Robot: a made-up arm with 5 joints. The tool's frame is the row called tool.
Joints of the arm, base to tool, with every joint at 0 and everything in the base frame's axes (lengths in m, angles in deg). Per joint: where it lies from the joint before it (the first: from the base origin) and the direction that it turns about. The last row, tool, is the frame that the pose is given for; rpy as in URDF.
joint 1: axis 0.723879 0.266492 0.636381 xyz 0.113 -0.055 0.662
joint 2: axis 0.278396 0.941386 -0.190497 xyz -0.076 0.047 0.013
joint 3: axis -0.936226 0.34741 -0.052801 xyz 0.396 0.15 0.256
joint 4: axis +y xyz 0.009 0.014 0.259
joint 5: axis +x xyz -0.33 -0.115 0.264
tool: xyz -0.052 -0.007 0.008 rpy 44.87 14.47 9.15
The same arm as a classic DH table. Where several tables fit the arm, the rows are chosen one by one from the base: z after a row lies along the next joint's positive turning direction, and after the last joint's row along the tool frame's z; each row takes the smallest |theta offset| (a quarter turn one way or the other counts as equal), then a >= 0, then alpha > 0; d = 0 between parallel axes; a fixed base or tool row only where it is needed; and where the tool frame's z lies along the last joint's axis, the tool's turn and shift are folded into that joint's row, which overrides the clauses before.
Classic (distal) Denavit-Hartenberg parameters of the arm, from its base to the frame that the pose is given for. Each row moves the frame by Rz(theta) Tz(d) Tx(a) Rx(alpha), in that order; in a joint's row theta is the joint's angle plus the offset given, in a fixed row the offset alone. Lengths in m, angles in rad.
base (fixed): a 0.0907  alpha -0.881  d 0.5902  theta offset -1.218
joint 1: a -0.0764  alpha -1.2333  d 0.0667  theta offset 0.9869
joint 2: a -0.2867  alpha -1.4943  d 0.2653  theta offset 0.8168
joint 3: a -0.2581  alpha 1.216  d -0.3748  theta offset -0.208
joint 4: a -0.264  alpha 1.5708  d -0.0923  theta offset 0.0563
joint 5: a -0.0006  alpha 1.2797  d -0.3852  theta offset -0.7986
tool (fixed): a 0  alpha 0  d 0.0111  theta offset 1.5067

